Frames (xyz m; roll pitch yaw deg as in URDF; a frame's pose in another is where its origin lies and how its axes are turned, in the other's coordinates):
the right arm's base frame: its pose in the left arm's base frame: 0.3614 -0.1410 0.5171 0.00 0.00 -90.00
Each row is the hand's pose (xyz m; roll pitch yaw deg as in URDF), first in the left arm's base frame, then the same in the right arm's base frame.
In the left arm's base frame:
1: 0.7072 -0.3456 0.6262 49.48 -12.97 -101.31
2: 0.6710 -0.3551 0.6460 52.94 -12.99 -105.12
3: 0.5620 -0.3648 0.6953 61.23 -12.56 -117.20
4: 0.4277 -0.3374 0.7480 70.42 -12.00 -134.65
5: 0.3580 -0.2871 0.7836 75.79 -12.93 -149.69
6: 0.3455 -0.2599 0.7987 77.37 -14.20 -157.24
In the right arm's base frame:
1: 0.2046 0.3458 0.1091 49.48 -12.97 -11.31
2: 0.2141 0.3096 0.1289 52.94 -12.99 -15.12
3: 0.2238 0.2006 0.1782 61.23 -12.56 -27.20
4: 0.1964 0.0663 0.2309 70.42 -12.00 -44.65
5: 0.1461 -0.0034 0.2665 75.79 -12.93 -59.69
6: 0.1189 -0.0159 0.2816 77.37 -14.20 -67.24

